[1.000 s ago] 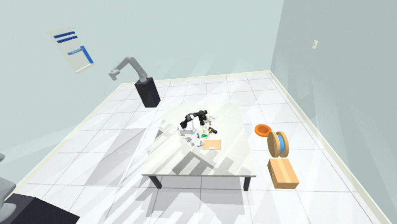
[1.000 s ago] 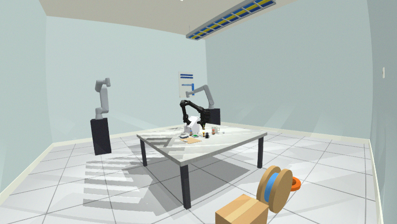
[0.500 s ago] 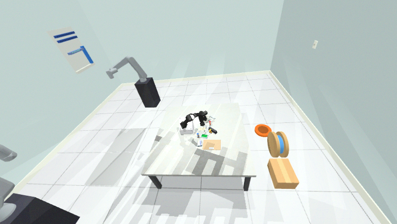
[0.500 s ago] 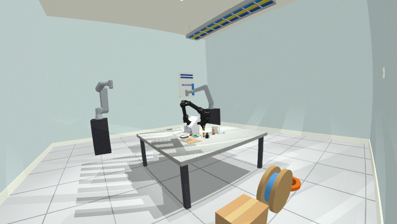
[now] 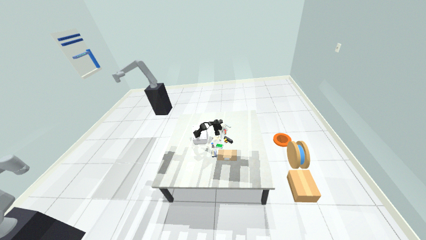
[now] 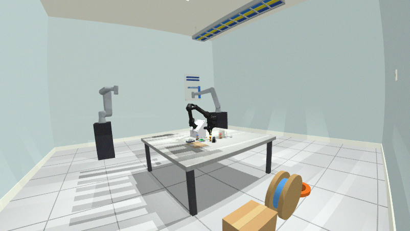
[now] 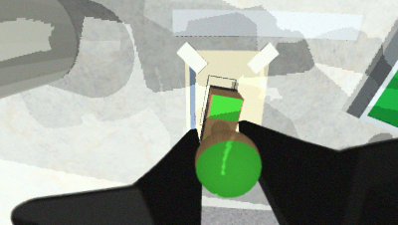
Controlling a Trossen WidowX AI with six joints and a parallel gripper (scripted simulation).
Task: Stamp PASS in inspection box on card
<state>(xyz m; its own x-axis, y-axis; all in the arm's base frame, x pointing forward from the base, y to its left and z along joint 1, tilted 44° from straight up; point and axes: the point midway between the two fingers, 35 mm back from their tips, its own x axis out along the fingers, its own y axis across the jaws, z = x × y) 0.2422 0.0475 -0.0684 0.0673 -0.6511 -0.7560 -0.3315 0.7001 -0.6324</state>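
The cream card lies 1 cm behind my gripper tip, 1 cm to the right of it and 6 cm below it. Round my gripper tip: green-knobbed stamp (right at my gripper tip); then yellow-knobbed stamp (13 cm ahead, 9 cm to the right, 4 cm below); then red-knobbed stamp (11 cm ahead, 8 cm to the left, 4 cm below).
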